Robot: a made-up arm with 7 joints.
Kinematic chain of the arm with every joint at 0, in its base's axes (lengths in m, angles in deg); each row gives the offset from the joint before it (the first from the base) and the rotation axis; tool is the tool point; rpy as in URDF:
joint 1: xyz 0 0 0.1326 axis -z
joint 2: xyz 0 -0.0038 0.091 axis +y
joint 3: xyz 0 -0.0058 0.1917 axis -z
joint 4: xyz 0 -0.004 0.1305 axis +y
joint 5: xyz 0 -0.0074 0.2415 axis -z
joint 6: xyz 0 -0.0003 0.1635 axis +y
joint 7: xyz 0 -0.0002 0.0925 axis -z
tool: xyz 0 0 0 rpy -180 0 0
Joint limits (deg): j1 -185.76..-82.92 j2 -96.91..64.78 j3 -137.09..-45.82 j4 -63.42..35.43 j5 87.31..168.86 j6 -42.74..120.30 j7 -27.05..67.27
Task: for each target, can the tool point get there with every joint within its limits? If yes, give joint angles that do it. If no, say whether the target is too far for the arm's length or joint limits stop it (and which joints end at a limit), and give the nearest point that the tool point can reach.
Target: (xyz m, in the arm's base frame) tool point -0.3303 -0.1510 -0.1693
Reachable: no: joint limits stop it (at a limit: joint 1, joint 2, joint 3, joint 4, joint 5, joint 6) | nearest point -0.2874 -0.6076 -0.0938 | short by 0.465 m
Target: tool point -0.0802 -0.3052 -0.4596
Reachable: no: joint limits stop it (at a limit: joint 1, joint 2, joint 3, joint 4, joint 5, joint 6) | nearest point 0.2162 -0.5174 -0.1705 | short by 0.465 m
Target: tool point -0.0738 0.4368 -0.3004
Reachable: no: joint limits stop it (at a limit: joint 2, joint 3, joint 4) | nearest point -0.0985 0.5831 0.1042 | short by 0.431 m
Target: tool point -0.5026 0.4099 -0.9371
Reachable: no: too far | nearest point -0.4845 0.3952 0.0986 | short by 1.036 m
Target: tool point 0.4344 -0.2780 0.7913
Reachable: yes | joints -150.93 -50.51 -64.37 17.17 123.49 66.55 -14.94
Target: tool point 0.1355 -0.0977 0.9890
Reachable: yes | joints -158.98 -18.49 -84.94 9.80 103.71 54.67 19.33
